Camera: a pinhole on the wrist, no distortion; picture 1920 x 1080 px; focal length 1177.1 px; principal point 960.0 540.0 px. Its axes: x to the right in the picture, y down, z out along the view. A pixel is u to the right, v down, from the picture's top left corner.
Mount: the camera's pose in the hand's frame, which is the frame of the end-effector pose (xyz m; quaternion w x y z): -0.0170 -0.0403 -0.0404 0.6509 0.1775 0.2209 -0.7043
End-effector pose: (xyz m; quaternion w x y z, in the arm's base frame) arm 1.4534 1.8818 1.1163 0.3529 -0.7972 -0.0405 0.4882
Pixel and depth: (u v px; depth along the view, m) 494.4 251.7 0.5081
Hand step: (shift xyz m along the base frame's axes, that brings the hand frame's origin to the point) -0.4214 0.3262 0.0241
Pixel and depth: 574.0 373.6 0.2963
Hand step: -0.2003 0.2098 0.0273
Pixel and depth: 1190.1 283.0 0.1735
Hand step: -0.0543 0.1463 0.1105
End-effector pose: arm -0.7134 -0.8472 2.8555 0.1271 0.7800 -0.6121 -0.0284
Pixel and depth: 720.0 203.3 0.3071
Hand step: 0.0683 0.0744 -0.2939
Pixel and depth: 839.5 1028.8 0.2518
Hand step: 0.1419 -0.0888 -0.1970
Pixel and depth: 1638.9 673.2 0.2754
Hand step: 0.2895 0.0443 -0.1739
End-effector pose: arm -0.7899 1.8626 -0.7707 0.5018 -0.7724 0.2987 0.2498
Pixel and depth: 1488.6 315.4 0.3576
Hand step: 0.1847 0.2996 0.2209
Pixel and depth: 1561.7 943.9 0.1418
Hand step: 0.1466 0.0841 0.0790
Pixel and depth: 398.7 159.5 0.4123
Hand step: -0.0523 0.4438 -0.0195
